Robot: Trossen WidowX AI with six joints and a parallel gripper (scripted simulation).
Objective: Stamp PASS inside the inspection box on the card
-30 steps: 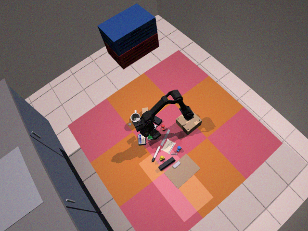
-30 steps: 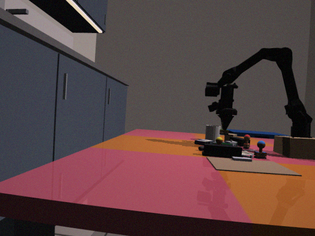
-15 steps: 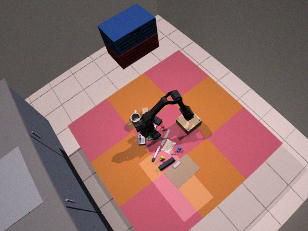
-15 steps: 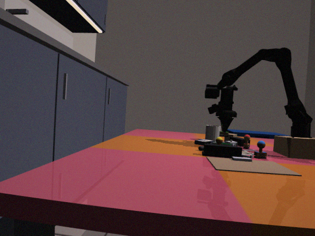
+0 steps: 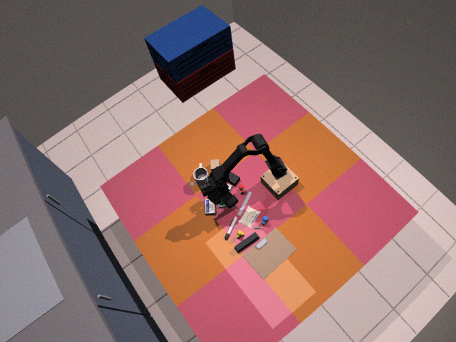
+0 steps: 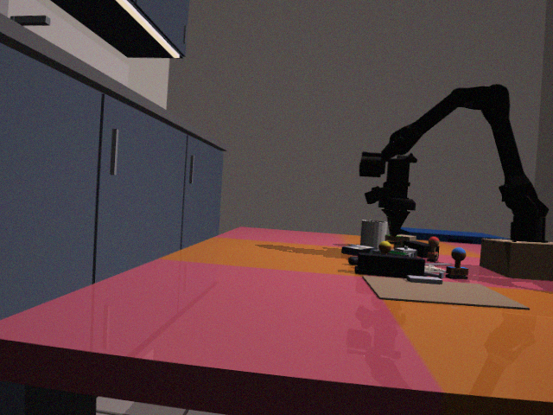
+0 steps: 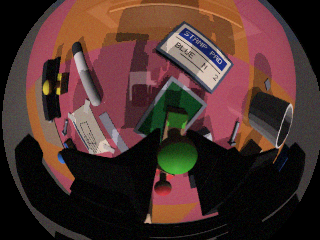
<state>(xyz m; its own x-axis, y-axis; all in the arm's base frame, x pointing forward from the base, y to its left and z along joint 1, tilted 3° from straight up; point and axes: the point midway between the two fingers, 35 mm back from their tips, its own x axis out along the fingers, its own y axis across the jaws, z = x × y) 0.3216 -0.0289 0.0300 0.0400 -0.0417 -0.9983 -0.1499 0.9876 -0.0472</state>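
My gripper tip is now 6 cm above the green ink pad. Round my gripper tip: green-knobbed stamp (right at my gripper tip); red-knobbed stamp (11 cm behind, 4 cm below, 1 cm to the right); blue-labelled tin (9 cm ahead, 5 cm below, 2 cm to the right).
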